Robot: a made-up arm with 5 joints. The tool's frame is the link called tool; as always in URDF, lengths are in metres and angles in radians.
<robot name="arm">
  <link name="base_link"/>
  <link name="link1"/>
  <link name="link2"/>
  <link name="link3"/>
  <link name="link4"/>
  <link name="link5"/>
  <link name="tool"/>
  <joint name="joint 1" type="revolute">
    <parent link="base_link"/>
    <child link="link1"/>
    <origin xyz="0 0 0.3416" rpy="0 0 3.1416"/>
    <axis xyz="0 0 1"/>
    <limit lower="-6.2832" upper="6.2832" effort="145" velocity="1.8"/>
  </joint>
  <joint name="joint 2" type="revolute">
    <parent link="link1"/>
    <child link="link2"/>
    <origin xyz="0 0 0" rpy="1.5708 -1.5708 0"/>
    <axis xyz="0 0 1"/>
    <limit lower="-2.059" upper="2.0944" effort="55" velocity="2.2"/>
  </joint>
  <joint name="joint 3" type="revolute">
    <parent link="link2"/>
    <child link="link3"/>
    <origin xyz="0.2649 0.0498 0" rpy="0 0 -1.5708"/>
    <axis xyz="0 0 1"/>
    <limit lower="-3.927" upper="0.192" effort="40" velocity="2.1"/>
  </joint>
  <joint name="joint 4" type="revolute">
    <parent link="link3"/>
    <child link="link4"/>
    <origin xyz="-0.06 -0.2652 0" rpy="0 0 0"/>
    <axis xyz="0 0 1"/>
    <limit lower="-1.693" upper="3.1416" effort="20" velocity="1.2"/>
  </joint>
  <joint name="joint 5" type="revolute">
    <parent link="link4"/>
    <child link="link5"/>
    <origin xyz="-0.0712 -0.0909 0" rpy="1.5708 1.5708 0"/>
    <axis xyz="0 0 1"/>
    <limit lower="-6.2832" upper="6.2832" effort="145" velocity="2.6"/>
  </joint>
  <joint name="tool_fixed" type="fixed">
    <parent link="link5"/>
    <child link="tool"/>
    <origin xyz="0 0 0" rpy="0 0 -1.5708"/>
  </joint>
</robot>
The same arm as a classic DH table. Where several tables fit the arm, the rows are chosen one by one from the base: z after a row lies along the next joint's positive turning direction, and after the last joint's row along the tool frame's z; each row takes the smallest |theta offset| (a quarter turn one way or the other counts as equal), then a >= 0, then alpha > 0; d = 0 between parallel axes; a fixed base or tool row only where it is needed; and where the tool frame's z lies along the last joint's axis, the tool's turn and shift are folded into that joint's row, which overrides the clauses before.
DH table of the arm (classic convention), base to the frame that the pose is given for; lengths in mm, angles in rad. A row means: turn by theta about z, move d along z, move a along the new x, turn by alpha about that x. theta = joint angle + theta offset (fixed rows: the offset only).
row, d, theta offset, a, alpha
joint 1, 341.6, 0, 0, -1.5708
joint 2, 0, -1.385, 269.5, 0
joint 3, 0, -0.4083, -271.9, 0
joint 4, 0, -1.3483, -71.2, 1.5708
joint 5, 90.9, 3.1416, 0, 0
Joint limits (rad, base to tool): -6.2832..6.2832 -2.059..2.0944 -3.927..0.192 -1.693..3.1416 -6.2832..6.2832

